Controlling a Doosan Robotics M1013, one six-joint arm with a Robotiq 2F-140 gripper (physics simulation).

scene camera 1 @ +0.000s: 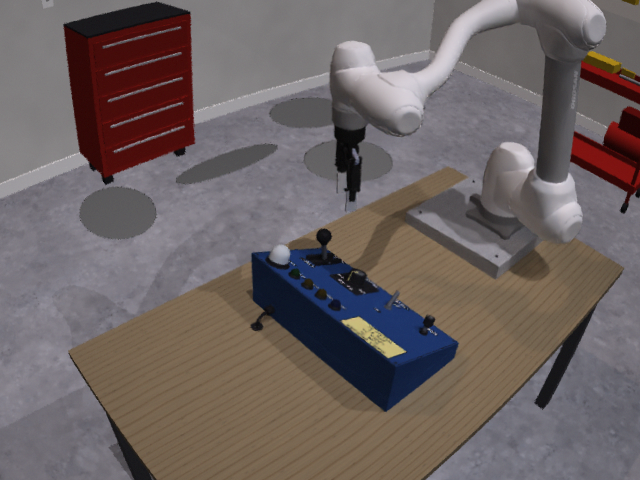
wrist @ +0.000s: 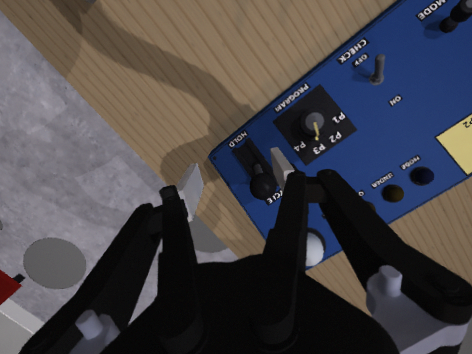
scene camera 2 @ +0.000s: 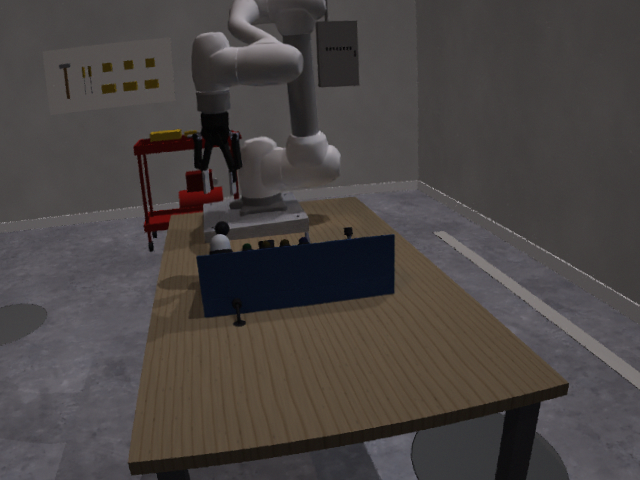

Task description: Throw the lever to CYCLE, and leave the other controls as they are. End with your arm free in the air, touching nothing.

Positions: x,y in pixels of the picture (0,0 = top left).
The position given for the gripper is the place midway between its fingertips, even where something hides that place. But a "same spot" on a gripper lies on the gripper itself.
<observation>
gripper: scene camera 1 346,201; wrist; scene camera 2
same spot on gripper: (scene camera 2: 234,164) = (wrist: 322,211)
</observation>
